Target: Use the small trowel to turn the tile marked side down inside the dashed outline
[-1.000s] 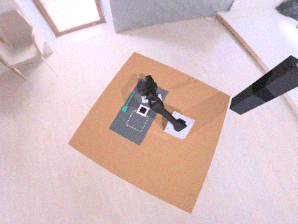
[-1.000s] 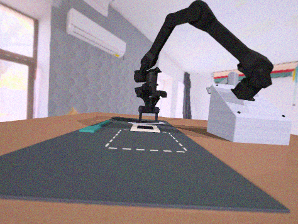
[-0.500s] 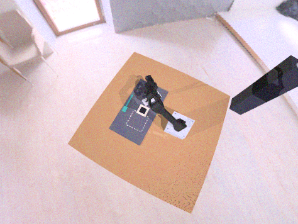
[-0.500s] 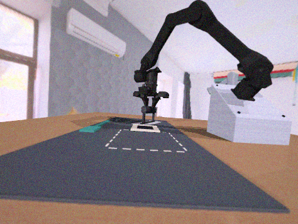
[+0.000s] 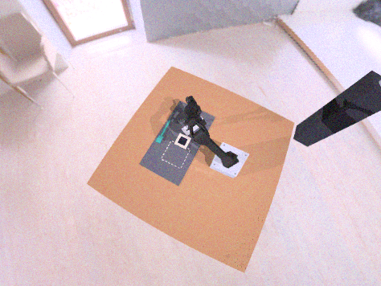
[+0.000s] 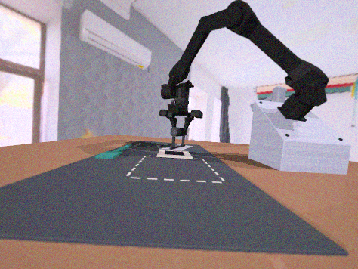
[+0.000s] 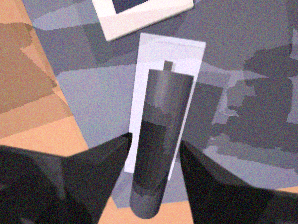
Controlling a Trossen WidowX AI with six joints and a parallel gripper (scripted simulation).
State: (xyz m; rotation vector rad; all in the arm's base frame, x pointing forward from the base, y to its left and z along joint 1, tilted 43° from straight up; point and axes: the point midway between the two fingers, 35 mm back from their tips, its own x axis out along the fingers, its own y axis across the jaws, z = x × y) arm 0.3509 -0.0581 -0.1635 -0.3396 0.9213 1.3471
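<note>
Now: gripper tip 30 mm above the small trowel, 20 mm to the right of it and 10 mm short of it. Also, from my gripper tip: dark mat: 160 mm to the left, 80 mm below, 50 mm ahead; white tile: 160 mm to the left, 60 mm below, 10 mm ahead; teal trowel: 180 mm to the left, 180 mm ahead, 60 mm below.
</note>
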